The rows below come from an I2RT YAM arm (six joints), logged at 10 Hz.
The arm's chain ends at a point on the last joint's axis. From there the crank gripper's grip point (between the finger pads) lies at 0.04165 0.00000 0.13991 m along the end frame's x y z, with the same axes.
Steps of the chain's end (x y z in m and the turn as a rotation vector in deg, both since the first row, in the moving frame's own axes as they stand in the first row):
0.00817 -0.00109 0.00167 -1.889 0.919 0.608
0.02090 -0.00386 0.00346 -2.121 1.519 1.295
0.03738 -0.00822 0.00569 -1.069 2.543 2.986
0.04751 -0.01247 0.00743 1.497 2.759 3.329
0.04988 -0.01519 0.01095 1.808 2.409 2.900
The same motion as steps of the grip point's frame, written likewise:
0.01038 0.00396 0.00090 -1.889 0.919 0.608
0.02452 0.00228 0.00219 -2.121 1.519 1.295
0.04342 -0.00330 0.00366 -1.069 2.543 2.986
0.05423 -0.01348 0.00525 1.497 2.759 3.329
0.05578 -0.01732 0.00904 1.808 2.409 2.900

